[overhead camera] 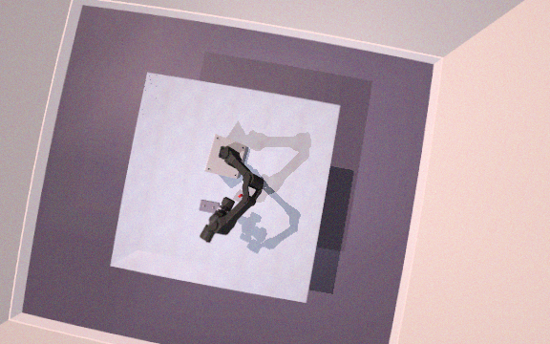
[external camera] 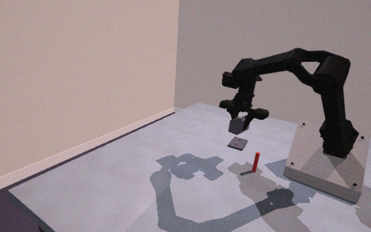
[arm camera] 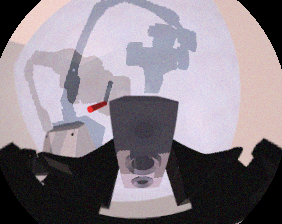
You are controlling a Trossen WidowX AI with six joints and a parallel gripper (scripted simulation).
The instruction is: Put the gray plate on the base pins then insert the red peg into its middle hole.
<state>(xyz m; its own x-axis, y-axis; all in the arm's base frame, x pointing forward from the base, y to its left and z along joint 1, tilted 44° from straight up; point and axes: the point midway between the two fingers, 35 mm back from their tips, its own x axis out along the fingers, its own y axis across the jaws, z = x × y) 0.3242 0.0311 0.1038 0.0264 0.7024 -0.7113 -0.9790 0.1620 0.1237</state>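
Now: the red peg 100 mm behind my gripper tip, 40 mm to the left of it and 100 mm below it. Round my gripper tip: gray plate (30 mm above).
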